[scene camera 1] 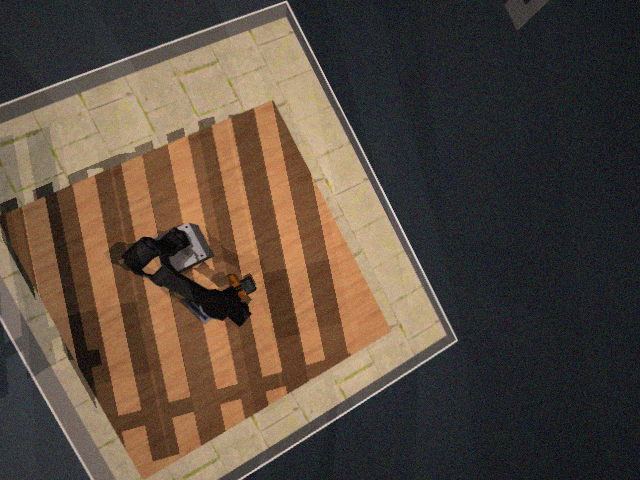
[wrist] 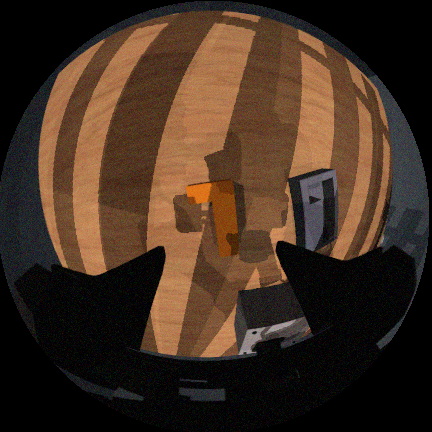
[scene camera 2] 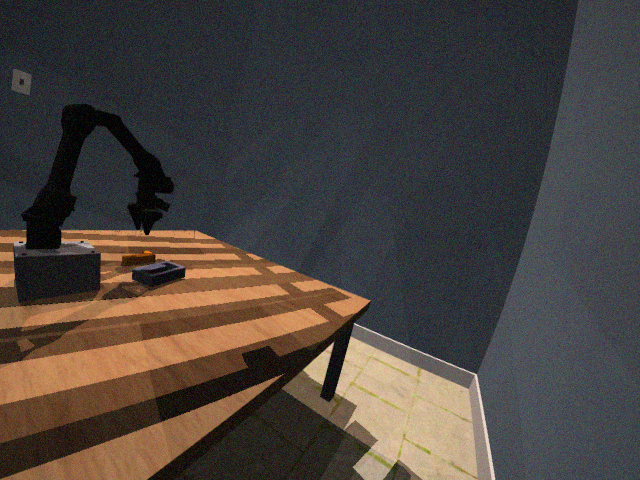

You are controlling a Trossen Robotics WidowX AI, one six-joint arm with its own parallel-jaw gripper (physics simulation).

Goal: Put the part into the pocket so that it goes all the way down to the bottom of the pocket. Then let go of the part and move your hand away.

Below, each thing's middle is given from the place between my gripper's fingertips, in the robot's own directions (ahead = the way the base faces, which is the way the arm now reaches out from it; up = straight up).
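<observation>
Grey pocket block (scene camera 2: 152, 275): 18 cm to the right of my hand, 10 cm below. My gripper: 10 cm above the orange part (wrist: 220, 192), 1 cm past it.
</observation>
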